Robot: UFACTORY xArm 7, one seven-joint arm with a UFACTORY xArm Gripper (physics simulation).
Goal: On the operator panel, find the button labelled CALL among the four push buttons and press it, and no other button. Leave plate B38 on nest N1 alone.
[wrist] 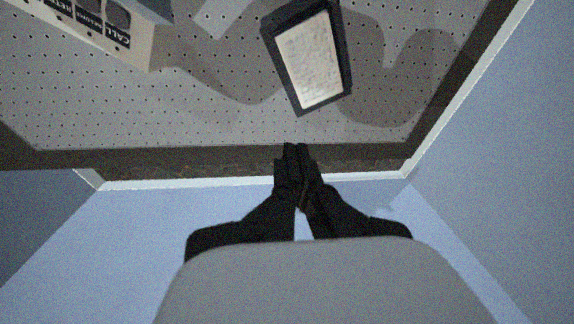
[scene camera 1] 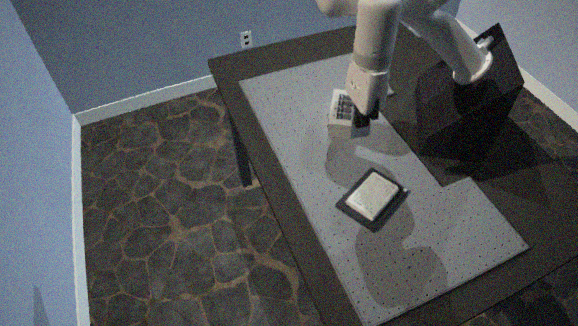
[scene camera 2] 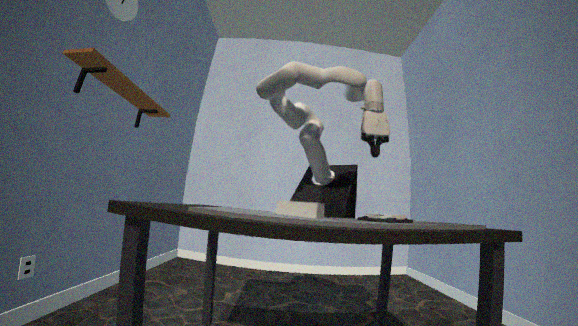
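Pixels of known places: gripper, fingertip midpoint: [wrist: 292, 157] [scene camera 1: 360, 124] [scene camera 2: 375, 156]; arm's base at its link origin: [scene camera 1: 473, 67] [scene camera 2: 323, 178].
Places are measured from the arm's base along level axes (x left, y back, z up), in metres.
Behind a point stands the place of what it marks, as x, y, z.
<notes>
The operator panel [scene camera 1: 340, 121] @(-0.162, -0.353, -0.150) [scene camera 2: 300, 209] @(-0.221, -0.343, -0.177) [wrist: 142, 50] @(-0.163, -0.360, -0.150) is a cream box with dark round buttons. In the wrist view it is cut off at the upper left; the CALL button [wrist: 118, 15] @(-0.164, -0.323, -0.147) is at its near right end, above the CALL label [wrist: 119, 36] @(-0.181, -0.341, -0.149). My gripper [scene camera 1: 360, 125] @(0.011, -0.454, 0.027) [scene camera 2: 375, 154] @(0.011, -0.454, 0.027) [wrist: 292, 157] @(0.011, -0.454, 0.027) is shut and empty. It hangs high above the table, hiding the panel's right part in scene camera 1. A pale plate [scene camera 1: 372, 195] @(0.078, -0.440, -0.178) [scene camera 2: 387, 216] @(0.046, -0.486, -0.182) [wrist: 312, 60] @(0.075, -0.425, -0.177) lies in the dark nest [scene camera 1: 356, 213] @(0.090, -0.504, -0.191) [scene camera 2: 365, 218] @(0.009, -0.407, -0.194) [wrist: 341, 50] @(0.129, -0.421, -0.191), apart from the gripper. Their markings are unreadable.
The perforated grey board [scene camera 1: 300, 145] @(-0.192, -0.476, -0.202) [wrist: 200, 115] @(-0.164, -0.482, -0.202) lies on the dark table [scene camera 1: 280, 217] @(-0.025, -0.659, -0.216) [scene camera 2: 200, 216] @(-0.528, -0.556, -0.218). The arm's black base block [scene camera 1: 502, 65] @(0.082, -0.009, 0.059) [scene camera 2: 345, 190] @(0.060, -0.146, -0.071) stands behind the board. A wooden shelf [scene camera 2: 120, 82] is on the left wall in scene camera 2.
</notes>
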